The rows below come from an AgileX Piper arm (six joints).
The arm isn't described. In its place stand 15 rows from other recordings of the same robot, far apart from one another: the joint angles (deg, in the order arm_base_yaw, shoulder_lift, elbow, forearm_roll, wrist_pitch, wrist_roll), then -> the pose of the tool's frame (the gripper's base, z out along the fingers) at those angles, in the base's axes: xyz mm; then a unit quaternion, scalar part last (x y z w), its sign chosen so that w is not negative.
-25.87 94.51 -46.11 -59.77 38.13 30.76 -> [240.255 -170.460 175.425 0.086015 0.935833 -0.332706 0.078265]
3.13 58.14 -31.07 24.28 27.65 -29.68 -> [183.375 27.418 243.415 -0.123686 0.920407 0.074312 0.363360]
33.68 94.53 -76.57 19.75 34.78 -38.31 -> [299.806 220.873 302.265 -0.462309 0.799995 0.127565 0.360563]
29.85 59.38 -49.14 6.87 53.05 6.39 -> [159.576 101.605 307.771 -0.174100 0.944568 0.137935 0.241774]
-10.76 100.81 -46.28 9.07 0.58 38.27 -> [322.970 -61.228 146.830 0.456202 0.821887 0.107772 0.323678]
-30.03 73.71 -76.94 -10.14 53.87 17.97 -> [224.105 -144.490 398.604 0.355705 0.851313 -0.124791 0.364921]
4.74 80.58 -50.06 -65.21 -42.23 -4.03 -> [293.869 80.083 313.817 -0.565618 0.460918 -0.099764 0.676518]
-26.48 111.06 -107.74 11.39 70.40 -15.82 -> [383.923 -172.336 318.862 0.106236 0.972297 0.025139 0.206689]
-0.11 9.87 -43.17 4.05 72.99 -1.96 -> [-13.736 6.172 330.477 -0.020816 0.884999 0.026344 0.464380]
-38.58 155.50 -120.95 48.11 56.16 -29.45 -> [442.490 -281.005 31.518 0.286118 0.892575 0.268368 0.222317]
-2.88 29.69 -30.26 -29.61 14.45 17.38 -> [110.151 -16.775 331.524 -0.015062 0.748846 -0.128332 0.650026]
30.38 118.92 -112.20 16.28 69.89 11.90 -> [376.503 248.484 283.013 -0.130444 0.968836 0.186712 0.097370]
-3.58 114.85 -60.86 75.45 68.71 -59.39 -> [344.902 60.652 149.315 -0.048165 0.843490 0.525584 0.099833]
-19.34 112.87 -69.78 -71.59 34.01 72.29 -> [366.800 -179.922 171.606 0.276225 0.865400 -0.300536 0.290621]
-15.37 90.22 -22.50 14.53 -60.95 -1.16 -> [248.159 -88.913 188.476 0.208199 0.691762 -0.135507 0.678053]
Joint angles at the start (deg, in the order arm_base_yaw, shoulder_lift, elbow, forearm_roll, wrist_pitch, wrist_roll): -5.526 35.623 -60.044 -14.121 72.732 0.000
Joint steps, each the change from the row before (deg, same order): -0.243 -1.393 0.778 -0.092 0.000 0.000; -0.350 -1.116 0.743 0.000 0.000 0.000; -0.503 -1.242 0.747 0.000 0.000 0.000; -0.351 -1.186 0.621 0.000 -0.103 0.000; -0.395 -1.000 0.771 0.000 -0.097 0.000; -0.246 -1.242 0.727 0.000 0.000 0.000; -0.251 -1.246 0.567 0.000 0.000 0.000; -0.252 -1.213 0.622 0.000 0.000 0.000; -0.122 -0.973 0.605 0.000 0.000 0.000; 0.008 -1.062 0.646 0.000 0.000 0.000
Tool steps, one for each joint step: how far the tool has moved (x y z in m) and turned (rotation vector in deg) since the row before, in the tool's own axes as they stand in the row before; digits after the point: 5 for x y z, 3 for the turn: 0.00551 -0.00061 -0.00257 0.308 -0.545 0.276; 0.00475 -0.00036 -0.00150 0.282 -0.287 0.315; 0.00512 -0.00054 -0.00194 0.405 -0.374 0.440; 0.00446 -0.00047 -0.00217 0.301 -0.577 0.356; 0.00436 -0.00015 -0.00077 0.312 -0.236 0.303; 0.00497 -0.00023 -0.00182 0.223 -0.448 0.275; 0.00458 -0.00039 -0.00243 0.240 -0.606 0.314; 0.00462 -0.00027 -0.00202 0.236 -0.521 0.292; 0.00394 -0.00003 -0.00113 0.121 -0.332 0.160; 0.00422 0.00003 -0.00121 0.024 -0.405 0.093
